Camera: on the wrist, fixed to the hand. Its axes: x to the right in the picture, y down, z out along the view.
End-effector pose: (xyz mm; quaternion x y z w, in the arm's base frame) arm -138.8 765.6 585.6 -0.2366 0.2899 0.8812 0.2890
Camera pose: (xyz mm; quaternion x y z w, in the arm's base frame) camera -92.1 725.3 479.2 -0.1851 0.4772 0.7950 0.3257
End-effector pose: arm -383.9 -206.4 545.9 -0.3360 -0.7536 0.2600 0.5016
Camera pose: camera -291.7 -217.4 626.6 -0.2274 -0.6706 0.4097 0.5751
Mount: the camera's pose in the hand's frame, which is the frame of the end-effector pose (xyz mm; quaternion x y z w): 13.5 -43.2 -114.4 0.2136 0.0185 0.0020 0.9767
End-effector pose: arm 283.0 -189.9 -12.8 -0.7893 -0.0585 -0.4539 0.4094
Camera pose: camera 194.3 -245.3 52.1 -0.6752 -0.1449 -0.4446 0.5705
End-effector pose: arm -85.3 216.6 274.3 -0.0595 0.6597 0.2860 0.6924
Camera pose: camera -165.9 132.5 234.8 0.0858 0.7184 0.1387 0.6762
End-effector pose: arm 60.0 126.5 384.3 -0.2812 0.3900 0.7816 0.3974
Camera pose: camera 104.0 53.0 296.0 -0.2035 0.5558 0.6757 0.4394
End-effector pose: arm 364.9 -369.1 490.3 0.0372 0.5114 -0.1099 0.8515
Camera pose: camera 262.6 -393.0 426.3 0.2213 0.4917 -0.2142 0.8145
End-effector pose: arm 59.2 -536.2 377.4 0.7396 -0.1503 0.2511 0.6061
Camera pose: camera 71.5 -414.4 365.3 0.8469 -0.0834 0.2923 0.4363
